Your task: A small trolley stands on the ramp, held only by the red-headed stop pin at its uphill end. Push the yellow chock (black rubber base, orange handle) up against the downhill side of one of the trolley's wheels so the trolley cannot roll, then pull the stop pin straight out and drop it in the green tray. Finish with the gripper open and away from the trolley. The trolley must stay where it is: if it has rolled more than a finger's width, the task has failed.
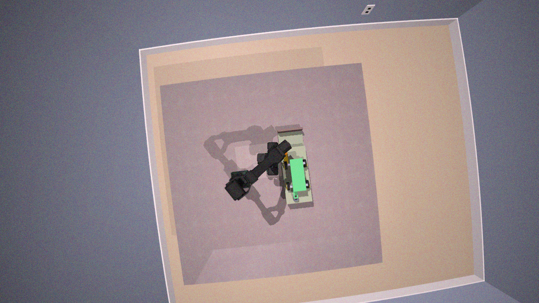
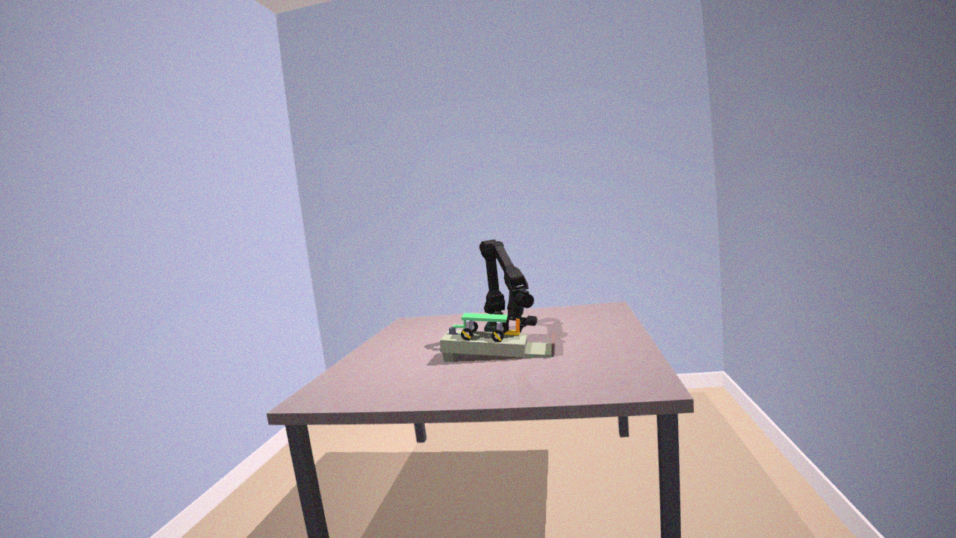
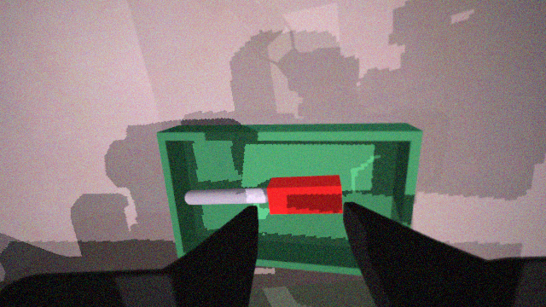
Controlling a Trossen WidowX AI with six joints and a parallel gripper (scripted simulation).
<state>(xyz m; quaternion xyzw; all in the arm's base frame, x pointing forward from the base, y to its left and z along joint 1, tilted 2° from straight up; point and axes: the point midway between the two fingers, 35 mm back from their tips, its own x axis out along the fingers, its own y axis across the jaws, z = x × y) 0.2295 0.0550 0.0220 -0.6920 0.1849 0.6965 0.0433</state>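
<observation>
Right now my gripper tip is 20 mm to the left of the red-headed stop pin, 10 mm past it and 10 mm above it. Also, from my gripper tip: yellow chock (80 mm ahead, 60 mm above); then ramp (120 mm to the right, 100 mm ahead, 20 mm above); then green tray (30 mm below, 10 mm to the right).
</observation>
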